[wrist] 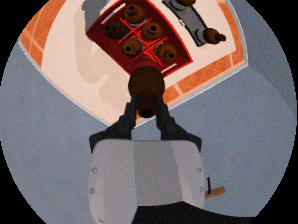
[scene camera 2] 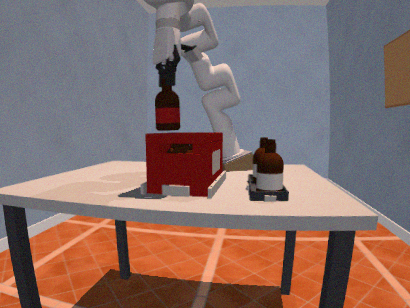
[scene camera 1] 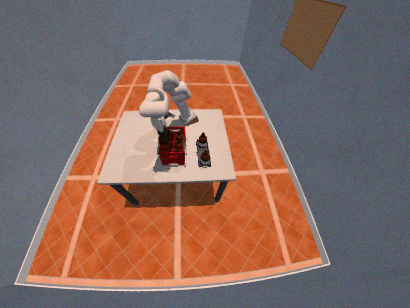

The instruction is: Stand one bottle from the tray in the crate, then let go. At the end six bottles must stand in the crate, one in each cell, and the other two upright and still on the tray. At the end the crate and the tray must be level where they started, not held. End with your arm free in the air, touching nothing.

Labels:
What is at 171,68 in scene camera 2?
My gripper.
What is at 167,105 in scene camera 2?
A brown bottle.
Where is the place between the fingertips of my gripper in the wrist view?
146,101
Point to a brown bottle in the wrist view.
146,81

